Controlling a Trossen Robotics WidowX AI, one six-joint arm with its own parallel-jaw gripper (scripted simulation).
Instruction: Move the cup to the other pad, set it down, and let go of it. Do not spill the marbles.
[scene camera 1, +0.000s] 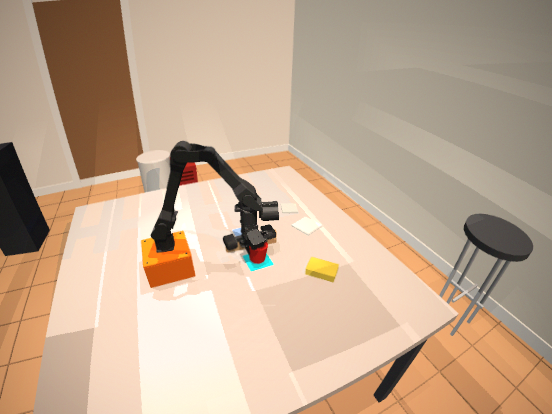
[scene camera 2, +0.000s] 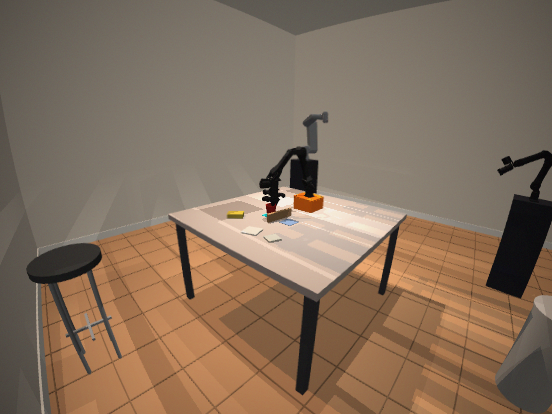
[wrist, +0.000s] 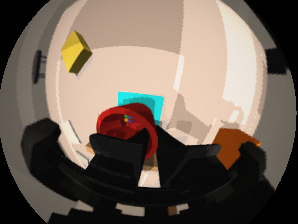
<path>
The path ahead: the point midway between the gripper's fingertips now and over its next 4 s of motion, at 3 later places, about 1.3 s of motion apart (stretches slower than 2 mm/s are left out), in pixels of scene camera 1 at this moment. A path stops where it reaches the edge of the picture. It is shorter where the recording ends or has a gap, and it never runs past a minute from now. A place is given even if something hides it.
My gripper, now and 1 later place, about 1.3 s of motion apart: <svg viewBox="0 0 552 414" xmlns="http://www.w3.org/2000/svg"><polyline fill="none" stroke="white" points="250,254 248,241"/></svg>
</path>
